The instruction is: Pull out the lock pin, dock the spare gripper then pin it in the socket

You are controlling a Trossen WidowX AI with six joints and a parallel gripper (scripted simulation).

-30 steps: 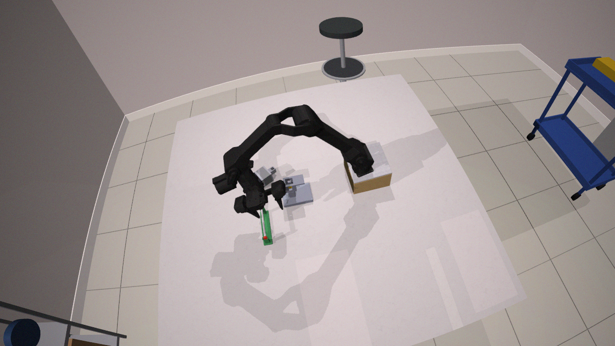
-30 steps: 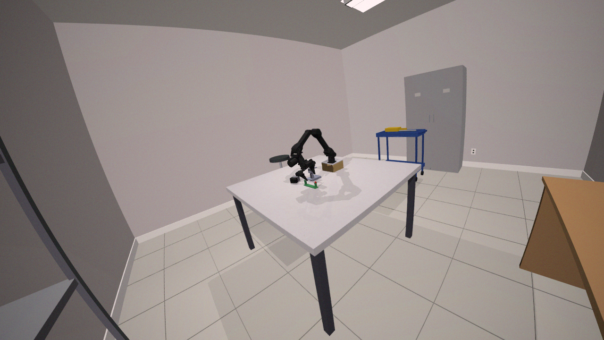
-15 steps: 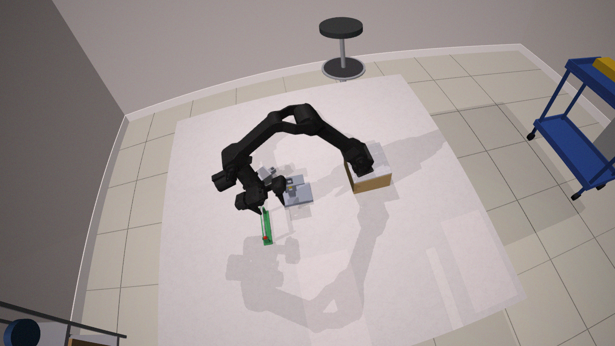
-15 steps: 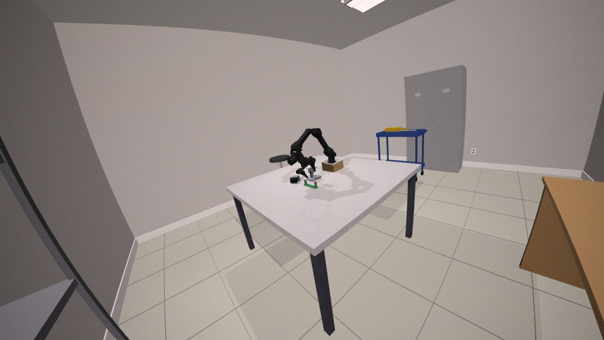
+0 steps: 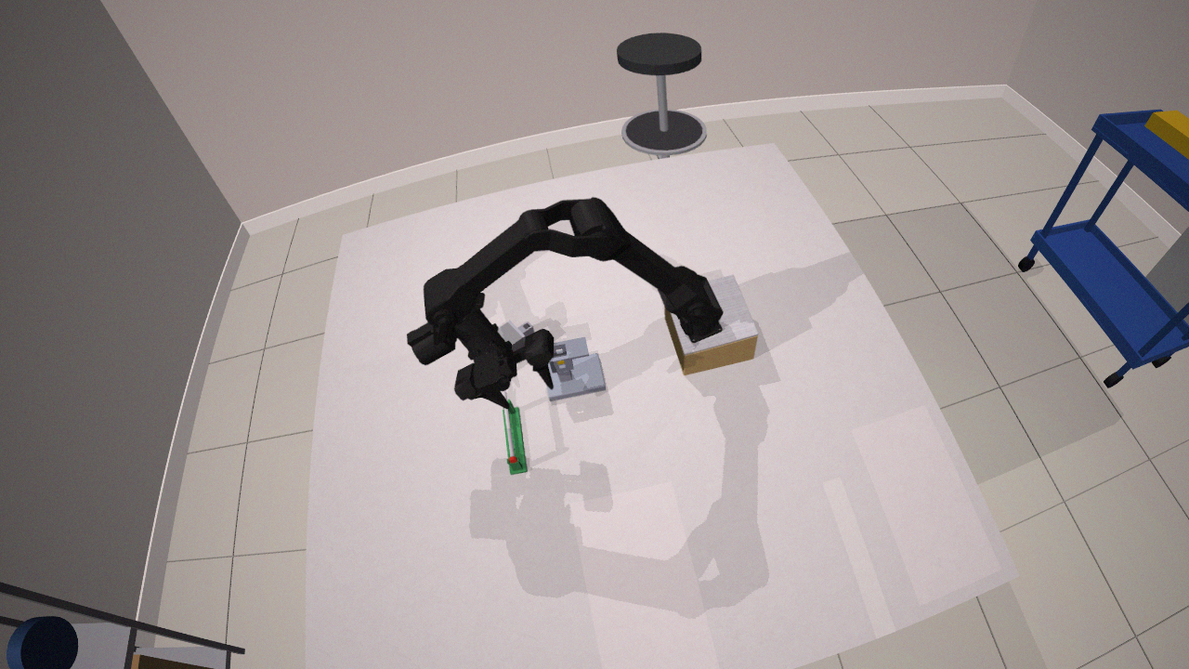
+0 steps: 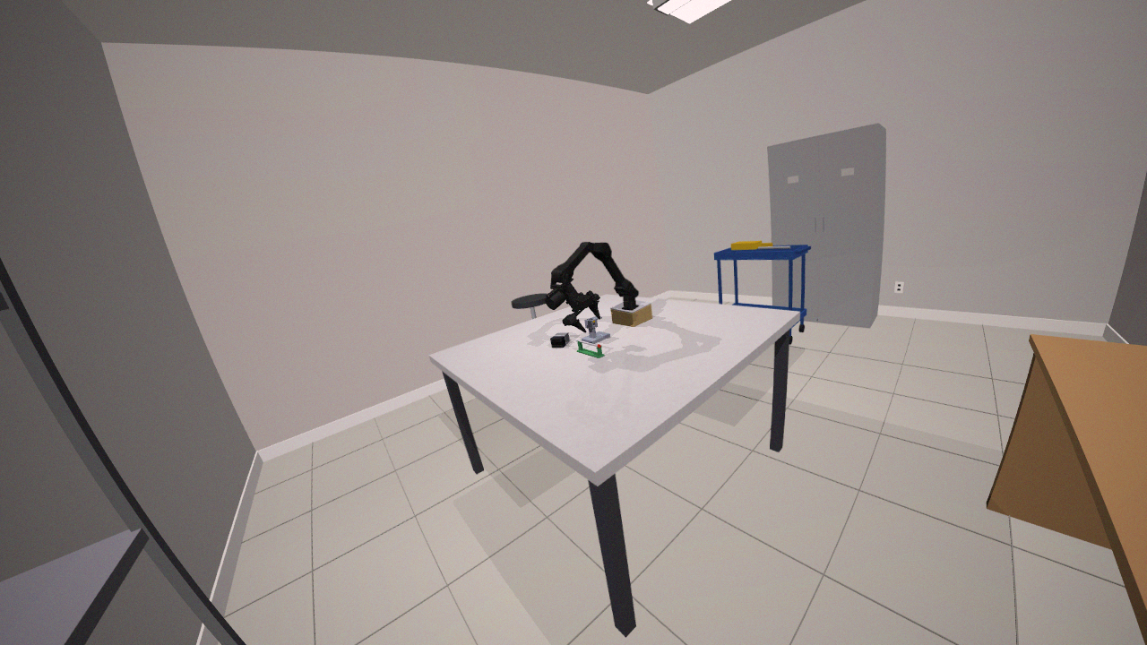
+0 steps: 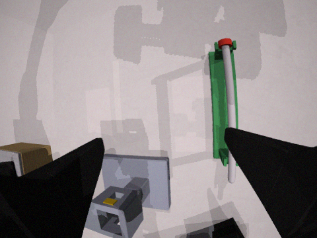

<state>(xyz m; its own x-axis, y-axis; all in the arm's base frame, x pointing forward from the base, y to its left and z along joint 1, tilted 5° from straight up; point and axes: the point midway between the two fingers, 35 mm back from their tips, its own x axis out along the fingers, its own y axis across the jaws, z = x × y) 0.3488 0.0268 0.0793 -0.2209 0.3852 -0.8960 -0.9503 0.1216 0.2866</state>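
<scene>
Right now the spare gripper is 200 mm to the right of my gripper tip, 80 mm below it and 10 mm ahead of it. Also, from my gripper tip: green pin rest: 80 mm below, 60 mm ahead, 10 mm to the left; then grey mount: 90 mm behind, 70 mm to the right, 50 mm below.
</scene>
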